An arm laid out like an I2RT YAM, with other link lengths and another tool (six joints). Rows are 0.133 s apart.
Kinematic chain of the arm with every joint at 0, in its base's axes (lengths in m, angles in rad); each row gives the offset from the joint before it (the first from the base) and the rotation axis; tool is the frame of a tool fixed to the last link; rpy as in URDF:
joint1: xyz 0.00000 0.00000 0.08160 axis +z
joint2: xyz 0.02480 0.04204 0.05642 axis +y
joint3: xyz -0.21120 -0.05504 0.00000 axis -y
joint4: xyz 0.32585 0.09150 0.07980 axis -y
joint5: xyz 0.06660 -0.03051 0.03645 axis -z
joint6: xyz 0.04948 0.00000 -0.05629 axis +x
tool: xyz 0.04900 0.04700 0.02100 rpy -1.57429 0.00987 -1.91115
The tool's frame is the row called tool.
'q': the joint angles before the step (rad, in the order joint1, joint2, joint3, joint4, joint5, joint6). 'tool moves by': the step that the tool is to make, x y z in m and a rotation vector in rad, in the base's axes. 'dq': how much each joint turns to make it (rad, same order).
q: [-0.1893 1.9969 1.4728 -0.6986 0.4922 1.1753]
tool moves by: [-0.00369 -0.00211 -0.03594 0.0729 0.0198 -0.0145]
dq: [-0.0141 0.0553 -0.0235 0.0342 -0.0639 0.0246]
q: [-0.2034 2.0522 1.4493 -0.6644 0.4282 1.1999]
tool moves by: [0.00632 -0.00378 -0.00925 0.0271 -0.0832 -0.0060]
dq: [-0.0111 0.0093 -0.0314 0.1123 -0.0430 0.0106]
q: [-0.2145 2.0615 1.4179 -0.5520 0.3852 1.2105]
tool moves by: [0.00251 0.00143 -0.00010 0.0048 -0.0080 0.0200]
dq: [-0.0003 0.0009 -0.0004 0.0146 -0.0135 -0.0177]
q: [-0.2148 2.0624 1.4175 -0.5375 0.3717 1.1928]
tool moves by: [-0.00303 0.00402 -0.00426 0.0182 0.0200 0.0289]
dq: [0.0001 -0.0065 -0.0144 -0.0074 -0.0233 -0.0232]
